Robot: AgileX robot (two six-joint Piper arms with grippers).
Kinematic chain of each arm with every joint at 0, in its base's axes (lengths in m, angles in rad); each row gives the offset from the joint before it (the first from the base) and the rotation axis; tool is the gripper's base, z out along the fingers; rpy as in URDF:
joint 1: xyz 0 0 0.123 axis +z
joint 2: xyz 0 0 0 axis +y
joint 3: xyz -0.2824 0 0.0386 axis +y
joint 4: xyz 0.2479 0 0.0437 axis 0.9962 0 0.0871
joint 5: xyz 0 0 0 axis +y
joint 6: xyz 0.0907 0 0.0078 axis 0.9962 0 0.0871
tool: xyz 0 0 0 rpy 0 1.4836 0
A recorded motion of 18 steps. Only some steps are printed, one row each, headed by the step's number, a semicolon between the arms.
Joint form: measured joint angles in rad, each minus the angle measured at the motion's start. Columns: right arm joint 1, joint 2, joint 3, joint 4, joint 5, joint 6; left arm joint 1, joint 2, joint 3, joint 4, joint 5, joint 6.
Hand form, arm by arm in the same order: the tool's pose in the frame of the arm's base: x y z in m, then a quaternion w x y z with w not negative. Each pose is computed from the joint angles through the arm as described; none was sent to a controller.
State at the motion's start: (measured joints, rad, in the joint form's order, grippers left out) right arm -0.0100 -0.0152 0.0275 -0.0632 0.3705 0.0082; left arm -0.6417 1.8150 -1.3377 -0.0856 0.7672 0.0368
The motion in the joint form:
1: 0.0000 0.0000 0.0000 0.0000 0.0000 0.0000; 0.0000 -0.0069 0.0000 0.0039 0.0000 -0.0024
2: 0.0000 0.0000 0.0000 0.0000 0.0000 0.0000; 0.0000 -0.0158 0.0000 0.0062 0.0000 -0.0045
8: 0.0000 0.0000 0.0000 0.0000 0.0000 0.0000; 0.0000 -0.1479 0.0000 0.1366 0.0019 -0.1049
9: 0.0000 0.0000 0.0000 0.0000 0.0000 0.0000; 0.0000 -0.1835 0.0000 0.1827 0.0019 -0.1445
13: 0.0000 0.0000 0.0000 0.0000 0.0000 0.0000; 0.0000 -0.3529 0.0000 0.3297 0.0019 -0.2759
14: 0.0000 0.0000 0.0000 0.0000 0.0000 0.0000; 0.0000 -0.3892 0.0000 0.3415 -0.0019 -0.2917
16: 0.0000 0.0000 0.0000 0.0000 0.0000 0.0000; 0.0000 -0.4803 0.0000 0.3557 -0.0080 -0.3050
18: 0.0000 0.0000 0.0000 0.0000 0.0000 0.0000; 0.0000 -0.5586 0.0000 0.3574 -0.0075 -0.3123
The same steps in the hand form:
1: 0.0525 -0.0026 0.1714 0.59494 -0.00955 0.80325 -0.02726; 0.3028 -0.2327 0.2320 0.18882 0.30253 0.92944 -0.09464
2: 0.0525 -0.0026 0.1714 0.59494 -0.00955 0.80325 -0.02726; 0.3021 -0.2320 0.2354 0.19313 0.30201 0.92866 -0.09533
8: 0.0525 -0.0026 0.1714 0.59494 -0.00955 0.80325 -0.02726; 0.2923 -0.2144 0.2844 0.26650 0.28399 0.91797 -0.07519
9: 0.0525 -0.0026 0.1714 0.59494 -0.00955 0.80325 -0.02726; 0.2893 -0.2085 0.2974 0.28806 0.27456 0.91491 -0.06763
13: 0.0525 -0.0026 0.1714 0.59494 -0.00955 0.80325 -0.02726; 0.2672 -0.1805 0.3566 0.38231 0.23271 0.89242 -0.05725
14: 0.0525 -0.0026 0.1714 0.59494 -0.00955 0.80325 -0.02726; 0.2609 -0.1750 0.3686 0.40083 0.22454 0.88601 -0.06255
16: 0.0525 -0.0026 0.1714 0.59494 -0.00955 0.80325 -0.02726; 0.2426 -0.1604 0.3967 0.44324 0.21228 0.86753 -0.07658
18: 0.0525 -0.0026 0.1714 0.59494 -0.00955 0.80325 -0.02726; 0.2248 -0.1469 0.4186 0.47485 0.20126 0.85189 -0.09108

